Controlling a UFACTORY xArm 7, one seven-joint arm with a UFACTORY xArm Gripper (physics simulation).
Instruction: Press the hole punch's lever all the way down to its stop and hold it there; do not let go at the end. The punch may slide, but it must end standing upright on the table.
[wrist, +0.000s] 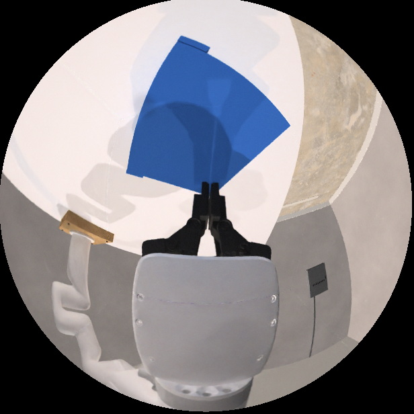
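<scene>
The hole punch (180, 135) shows as a large blue shape on the white table, above the middle of the wrist view. Its broad top surface faces the camera, and a narrow blue strip shows at its far upper edge. My gripper (208, 191) is shut with nothing between its fingers. The fingertips overlap the near corner of the blue surface in the view; whether they touch it I cannot tell. Dark shadows of the arm and gripper fall across the punch. How far down the lever stands is hard to tell from above, and the punch's lower part is hidden.
The white table (55, 130) spreads around the punch, and its edge curves along the right. The arm's base stands on a wooden block (86, 227) at the lower left. A stone-patterned floor area (335, 110) lies to the right, and a grey panel (317, 280) shows at the lower right.
</scene>
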